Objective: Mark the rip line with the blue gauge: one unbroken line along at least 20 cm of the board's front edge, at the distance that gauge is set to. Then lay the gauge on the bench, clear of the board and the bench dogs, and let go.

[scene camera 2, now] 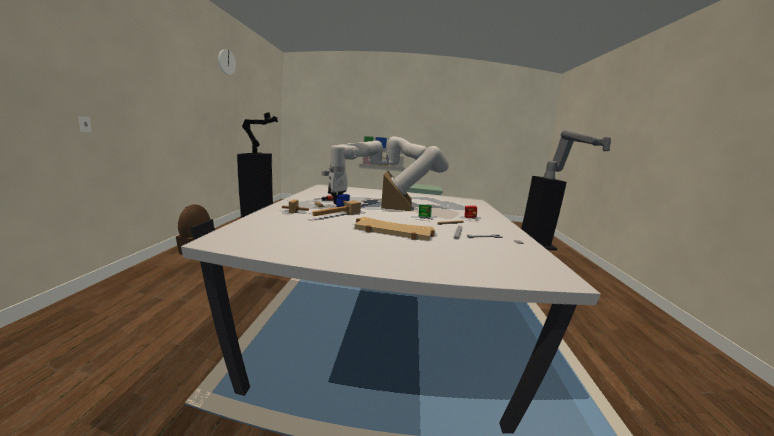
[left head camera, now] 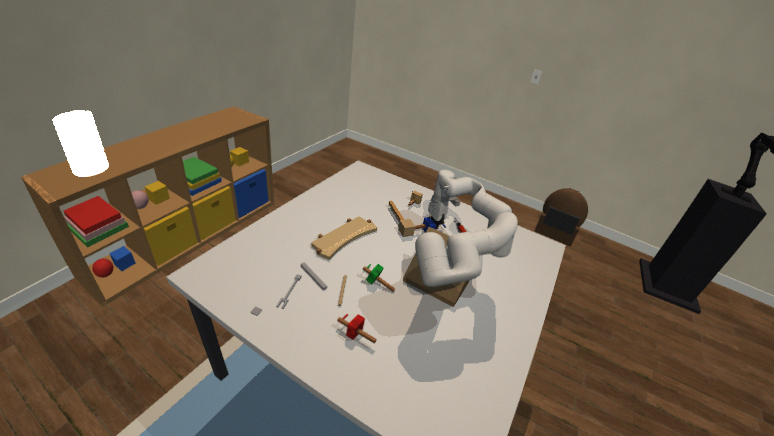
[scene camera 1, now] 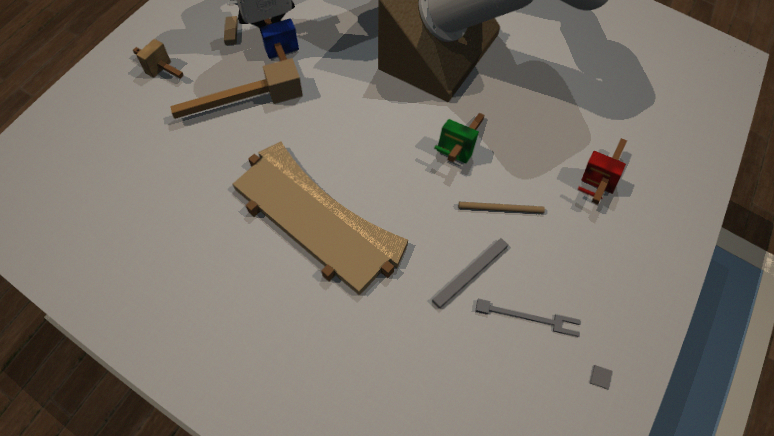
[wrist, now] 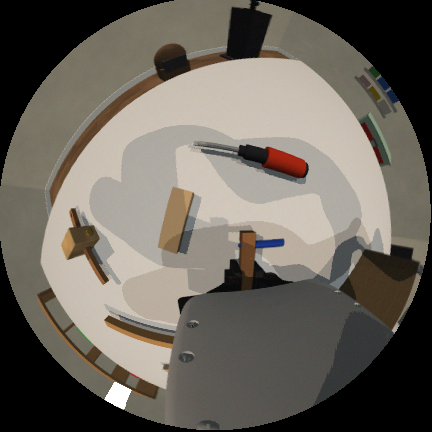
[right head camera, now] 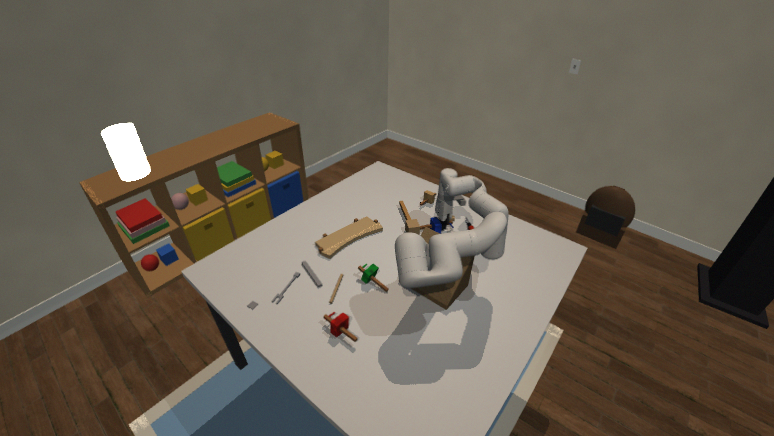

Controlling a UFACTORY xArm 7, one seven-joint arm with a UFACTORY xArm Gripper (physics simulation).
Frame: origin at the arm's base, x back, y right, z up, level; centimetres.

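Seen in the pictures: gripper, fingertip midpoint: (scene camera 2: 337, 204) (wrist: 240, 269) (right head camera: 441, 228); arm's base at its link origin: (scene camera 2: 398, 186) (scene camera 1: 442, 10).
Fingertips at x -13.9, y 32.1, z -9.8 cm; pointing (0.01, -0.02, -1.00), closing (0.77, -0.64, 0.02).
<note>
Offsets run from my fingertips to a thing's top centre.
The blue gauge @[dx -1.2, dy -3.0, dz +5.6 cm] (left head camera: 429, 223) (right head camera: 435, 224) (scene camera 1: 280, 38) (scene camera 2: 343, 200) has a blue head, a brown beam and a blue pin, seen in the wrist view (wrist: 247, 250). My gripper (wrist: 240, 269) is shut on the gauge, its black fingers close around the beam; they are partly hidden by the gripper's body. One beam end is close beside the mallet head in scene camera 1. The tan board @[dx -31.6, dy -30.4, dz +0.8 cm] (left head camera: 343, 238) (right head camera: 349, 238) (scene camera 1: 314, 216) (scene camera 2: 394, 228) lies apart from the gripper, with one curved edge. Brown bench dogs @[dx -36.1, dy -20.1, dz +1.3 cm] (scene camera 1: 252, 207) @[dx -40.2, dy -37.7, dz +1.3 cm] (scene camera 1: 328, 272) @[dx -35.2, dy -45.8, dz +1.3 cm] (scene camera 1: 387, 268) stand around it. No marked line is visible on it.
A mallet @[dx -17.5, dy -3.5, dz +4.2 cm] (scene camera 1: 222, 100) lies beside the blue gauge. A plain wooden gauge @[dx -17.2, dy +16.9, dz +4.4 cm] (scene camera 1: 154, 56) (wrist: 80, 242), a wood block @[dx -2.0, dy +9.5, dz +0.3 cm] (wrist: 176, 220) and a red screwdriver @[dx +10.4, dy +9.6, dz +1.5 cm] (wrist: 285, 162) are nearby. The green gauge @[dx -5.8, dy -45.9, dz +5.3 cm] (scene camera 1: 458, 140), red gauge @[dx -0.3, dy -71.9, dz +5.3 cm] (scene camera 1: 602, 172), dowel @[dx -15.3, dy -57.9, dz +0.0 cm] (scene camera 1: 501, 207), grey bar @[dx -29.0, dy -58.0, dz -0.1 cm] (scene camera 1: 470, 273) and forked tool @[dx -31.6, dy -69.4, dz -0.4 cm] (scene camera 1: 522, 315) lie farther off.
</note>
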